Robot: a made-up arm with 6 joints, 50 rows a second.
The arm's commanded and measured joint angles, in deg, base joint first. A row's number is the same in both.
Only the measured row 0 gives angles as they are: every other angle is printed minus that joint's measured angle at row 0.
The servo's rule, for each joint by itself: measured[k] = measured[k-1] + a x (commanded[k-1-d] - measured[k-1]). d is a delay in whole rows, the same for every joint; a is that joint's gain. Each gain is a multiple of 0.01, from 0.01 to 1. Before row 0 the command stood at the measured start. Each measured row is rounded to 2 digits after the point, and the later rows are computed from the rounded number. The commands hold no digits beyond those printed.
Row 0, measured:
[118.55 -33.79 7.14 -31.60 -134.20 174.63]
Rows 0 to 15, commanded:
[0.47 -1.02 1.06 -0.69 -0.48 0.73]
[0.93 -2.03 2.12 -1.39 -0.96 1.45]
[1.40 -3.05 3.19 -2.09 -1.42 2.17]
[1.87 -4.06 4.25 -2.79 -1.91 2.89]
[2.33 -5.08 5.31 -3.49 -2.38 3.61]
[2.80 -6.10 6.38 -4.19 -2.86 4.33]
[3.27 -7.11 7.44 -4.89 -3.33 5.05]
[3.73 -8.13 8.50 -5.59 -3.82 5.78]
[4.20 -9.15 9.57 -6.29 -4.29 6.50]
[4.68 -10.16 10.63 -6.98 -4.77 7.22]
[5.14 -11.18 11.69 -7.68 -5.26 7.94]
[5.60 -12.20 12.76 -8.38 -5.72 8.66]
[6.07 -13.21 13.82 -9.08 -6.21 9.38]
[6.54 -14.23 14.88 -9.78 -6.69 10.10]
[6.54 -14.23 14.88 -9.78 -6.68 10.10]
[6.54 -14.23 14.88 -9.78 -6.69 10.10]
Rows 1 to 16, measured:
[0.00 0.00 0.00 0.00 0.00 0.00]
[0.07 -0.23 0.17 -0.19 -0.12 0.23]
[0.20 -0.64 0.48 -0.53 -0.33 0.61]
[0.38 -1.19 0.91 -0.97 -0.60 1.09]
[0.60 -1.85 1.44 -1.48 -0.93 1.65]
[0.86 -2.59 2.06 -2.04 -1.29 2.26]
[1.15 -3.40 2.75 -2.64 -1.68 2.90]
[1.47 -4.25 3.50 -3.27 -2.09 3.57]
[1.81 -5.14 4.30 -3.92 -2.52 4.26]
[2.17 -6.06 5.14 -4.58 -2.96 4.95]
[2.55 -7.00 6.02 -5.25 -3.41 5.65]
[2.94 -7.96 6.93 -5.93 -3.87 6.36]
[3.34 -8.94 7.86 -6.62 -4.33 7.07]
[3.75 -9.92 8.81 -7.31 -4.80 7.79]
[4.17 -10.91 9.78 -8.00 -5.27 8.51]
[4.53 -11.67 10.60 -8.50 -5.62 9.00]
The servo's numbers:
d 1
a 0.15 0.23 0.16 0.28 0.25 0.31

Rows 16 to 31, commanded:
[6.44 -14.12 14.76 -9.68 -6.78 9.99]
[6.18 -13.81 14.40 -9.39 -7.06 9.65]
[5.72 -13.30 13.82 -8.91 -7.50 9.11]
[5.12 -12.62 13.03 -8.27 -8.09 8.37]
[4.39 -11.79 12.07 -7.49 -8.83 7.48]
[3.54 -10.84 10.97 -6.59 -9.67 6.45]
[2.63 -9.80 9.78 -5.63 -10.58 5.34]
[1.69 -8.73 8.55 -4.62 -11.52 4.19]
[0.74 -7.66 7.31 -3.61 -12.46 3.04]
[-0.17 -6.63 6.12 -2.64 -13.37 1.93]
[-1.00 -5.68 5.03 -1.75 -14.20 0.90]
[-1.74 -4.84 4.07 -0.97 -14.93 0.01]
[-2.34 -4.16 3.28 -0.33 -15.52 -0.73]
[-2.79 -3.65 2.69 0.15 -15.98 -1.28]
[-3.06 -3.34 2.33 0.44 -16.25 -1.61]
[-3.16 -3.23 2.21 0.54 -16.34 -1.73]
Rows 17 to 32, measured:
[4.83 -12.26 11.28 -8.86 -5.89 9.34]
[5.07 -12.69 11.84 -9.09 -6.11 9.54]
[5.24 -12.95 12.25 -9.17 -6.35 9.57]
[5.31 -13.03 12.50 -9.10 -6.64 9.43]
[5.28 -12.94 12.58 -8.87 -7.00 9.10]
[5.15 -12.68 12.50 -8.48 -7.46 8.60]
[4.91 -12.26 12.26 -7.95 -8.01 7.93]
[4.57 -11.69 11.86 -7.30 -8.65 7.13]
[4.14 -11.01 11.33 -6.55 -9.37 6.22]
[3.63 -10.24 10.69 -5.73 -10.14 5.23]
[3.06 -9.41 9.96 -4.86 -10.95 4.21]
[2.45 -8.55 9.17 -3.99 -11.76 3.18]
[1.82 -7.70 8.35 -3.14 -12.55 2.20]
[1.20 -6.89 7.54 -2.35 -13.29 1.29]
[0.60 -6.14 6.76 -1.65 -13.96 0.49]
[0.05 -5.50 6.05 -1.06 -14.53 -0.16]

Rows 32 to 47, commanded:
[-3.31 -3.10 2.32 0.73 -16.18 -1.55]
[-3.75 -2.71 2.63 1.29 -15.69 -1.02]
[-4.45 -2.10 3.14 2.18 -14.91 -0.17]
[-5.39 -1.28 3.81 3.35 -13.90 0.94]
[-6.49 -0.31 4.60 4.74 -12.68 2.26]
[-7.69 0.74 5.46 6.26 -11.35 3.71]
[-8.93 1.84 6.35 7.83 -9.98 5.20]
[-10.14 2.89 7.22 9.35 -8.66 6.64]
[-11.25 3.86 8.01 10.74 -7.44 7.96]
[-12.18 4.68 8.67 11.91 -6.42 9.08]
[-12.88 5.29 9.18 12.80 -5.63 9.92]
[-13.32 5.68 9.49 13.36 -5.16 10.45]
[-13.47 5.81 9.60 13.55 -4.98 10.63]
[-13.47 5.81 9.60 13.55 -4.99 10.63]
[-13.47 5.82 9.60 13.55 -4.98 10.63]
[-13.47 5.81 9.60 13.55 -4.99 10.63]
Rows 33 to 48, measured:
[-0.43 -4.98 5.44 -0.61 -14.98 -0.65]
[-0.86 -4.55 4.94 -0.23 -15.28 -0.93]
[-1.29 -4.13 4.57 0.20 -15.38 -0.96]
[-1.76 -3.66 4.34 0.75 -15.26 -0.72]
[-2.30 -3.11 4.26 1.48 -14.92 -0.21]
[-2.93 -2.47 4.31 2.39 -14.36 0.56]
[-3.64 -1.73 4.49 3.47 -13.61 1.54]
[-4.43 -0.91 4.79 4.69 -12.70 2.67]
[-5.29 -0.04 5.18 5.99 -11.69 3.90]
[-6.18 0.86 5.63 7.32 -10.63 5.16]
[-7.08 1.74 6.12 8.61 -9.58 6.38]
[-7.95 2.56 6.61 9.78 -8.59 7.48]
[-8.76 3.28 7.07 10.78 -7.73 8.40]
[-9.47 3.86 7.47 11.56 -7.04 9.09]
[-10.07 4.31 7.81 12.12 -6.53 9.57]
[-10.58 4.66 8.10 12.52 -6.14 9.90]

